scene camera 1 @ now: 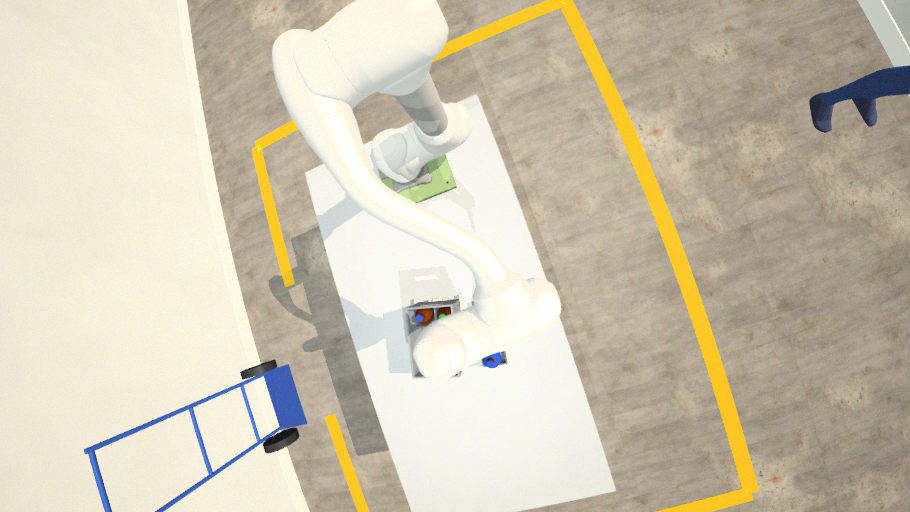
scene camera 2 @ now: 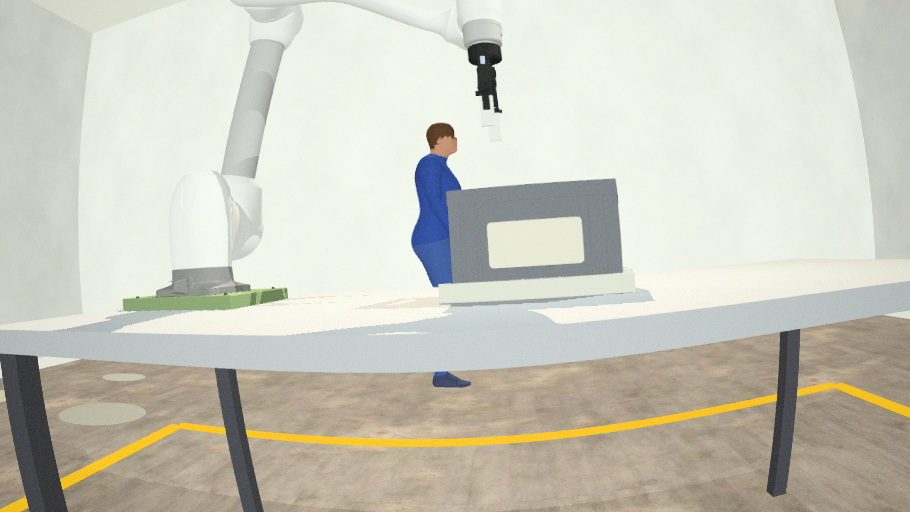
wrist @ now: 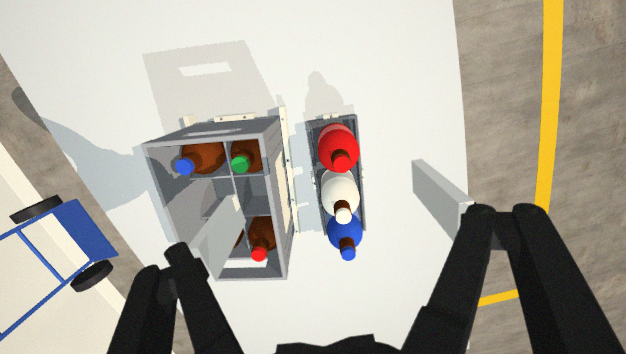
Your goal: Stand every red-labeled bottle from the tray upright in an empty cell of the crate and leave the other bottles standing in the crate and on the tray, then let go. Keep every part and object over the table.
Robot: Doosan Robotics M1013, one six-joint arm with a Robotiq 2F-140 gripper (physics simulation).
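Frame: origin at the arm's base, x ahead, y left, z up, level; centimetres.
Seen in the pictures: gripper, fingertip midpoint: (scene camera 2: 492,133) (wrist: 323,193); arm's base at its link origin: (scene camera 1: 408,169) (scene camera 2: 203,293).
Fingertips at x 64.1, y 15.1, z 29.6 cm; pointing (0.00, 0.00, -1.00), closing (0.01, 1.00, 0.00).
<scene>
Offsets run from my fingertips to a thing's top centre. "spot": to the spot under its first point. Level surfaces: height alone.
The grey crate {dx +9.6, dy -12.1, dz -14.7 cm} (wrist: 254,273) (scene camera 2: 469,254) holds brown bottles: a blue-capped {dx -1.0, dy -21.8, dz -15.9 cm} (wrist: 202,157) and a green-capped one {dx +0.7, dy -12.9, dz -15.9 cm} (wrist: 248,154) at its top end in the wrist view, a red-capped one {dx +18.1, dy -15.8, dz -15.9 cm} (wrist: 262,234) at the lower end beside one mostly hidden by a finger. The middle two cells look empty. In the small tray {spot: dx +1.5, dy -1.7, dz -31.7 cm} (wrist: 314,132) stand a red bottle {dx +4.1, dy +2.3, dz -16.2 cm} (wrist: 336,145), a white bottle {dx +13.3, dy +0.9, dz -16.2 cm} (wrist: 340,191) and a blue bottle {dx +21.5, dy +0.3, dz -16.2 cm} (wrist: 345,231) (scene camera 1: 491,361), in a row. My gripper (wrist: 323,193) (scene camera 2: 491,131) is open and empty, high above crate and tray; the arm hides it in scene camera 1.
Cream strips (scene camera 2: 537,287) (wrist: 287,170) edge the crate's foot on the white table {dz -32.2 cm} (scene camera 1: 502,439). The arm's green base plate (scene camera 1: 439,178) (scene camera 2: 184,303) is at one end. A person in blue (scene camera 2: 434,203) stands beyond the table. A blue cart (scene camera 1: 285,396) (wrist: 87,227) stands off its side.
</scene>
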